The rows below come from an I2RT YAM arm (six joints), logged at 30 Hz.
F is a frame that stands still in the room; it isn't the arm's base.
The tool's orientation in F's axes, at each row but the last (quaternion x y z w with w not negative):
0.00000, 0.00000, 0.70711, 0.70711
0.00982, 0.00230, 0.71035, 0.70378
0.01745, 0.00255, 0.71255, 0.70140
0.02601, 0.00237, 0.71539, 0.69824
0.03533, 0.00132, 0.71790, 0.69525
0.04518, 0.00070, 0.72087, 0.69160
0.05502, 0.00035, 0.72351, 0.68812
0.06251, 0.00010, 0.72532, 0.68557
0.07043, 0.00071, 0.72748, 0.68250
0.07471, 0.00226, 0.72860, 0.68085
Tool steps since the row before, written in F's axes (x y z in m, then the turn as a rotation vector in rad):
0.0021, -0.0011, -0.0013, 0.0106, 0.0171, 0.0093
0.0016, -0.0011, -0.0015, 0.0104, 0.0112, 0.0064
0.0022, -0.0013, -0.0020, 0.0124, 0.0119, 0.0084
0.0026, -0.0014, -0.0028, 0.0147, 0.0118, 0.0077
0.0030, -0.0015, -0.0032, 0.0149, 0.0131, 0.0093
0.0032, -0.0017, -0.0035, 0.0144, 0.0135, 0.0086
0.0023, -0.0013, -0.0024, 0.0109, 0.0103, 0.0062
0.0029, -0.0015, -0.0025, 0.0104, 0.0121, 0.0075
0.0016, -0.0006, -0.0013, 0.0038, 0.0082, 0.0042
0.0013, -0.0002, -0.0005, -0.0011, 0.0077, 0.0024
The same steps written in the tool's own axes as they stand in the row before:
-0.0011, -0.0021, -0.0013, 0.0171, -0.0106, 0.0093
-0.0011, -0.0016, -0.0015, 0.0112, -0.0104, 0.0065
-0.0014, -0.0022, -0.0019, 0.0119, -0.0123, 0.0085
-0.0016, -0.0027, -0.0026, 0.0117, -0.0147, 0.0079
-0.0017, -0.0031, -0.0030, 0.0131, -0.0148, 0.0094
-0.0020, -0.0033, -0.0032, 0.0134, -0.0144, 0.0087
-0.0016, -0.0024, -0.0021, 0.0102, -0.0109, 0.0063
-0.0019, -0.0030, -0.0021, 0.0122, -0.0104, 0.0074
-0.0008, -0.0017, -0.0011, 0.0083, -0.0039, 0.0038
-0.0003, -0.0013, -0.0003, 0.0080, 0.0008, 0.0015

